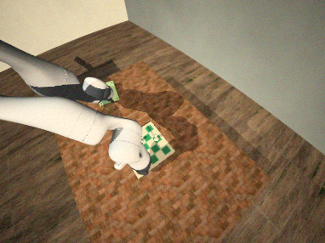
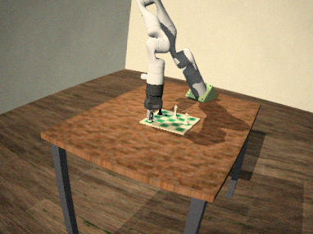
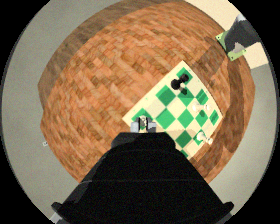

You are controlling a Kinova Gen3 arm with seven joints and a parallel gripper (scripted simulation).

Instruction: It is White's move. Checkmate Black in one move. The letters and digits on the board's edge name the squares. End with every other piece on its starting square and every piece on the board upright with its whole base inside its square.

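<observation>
My gripper is now 6 cm past the chessboard, 9 cm to the right of it and 3 cm above it. The rest, counted from my hand: black piece: 12 cm behind, 1 cm to the left.
</observation>
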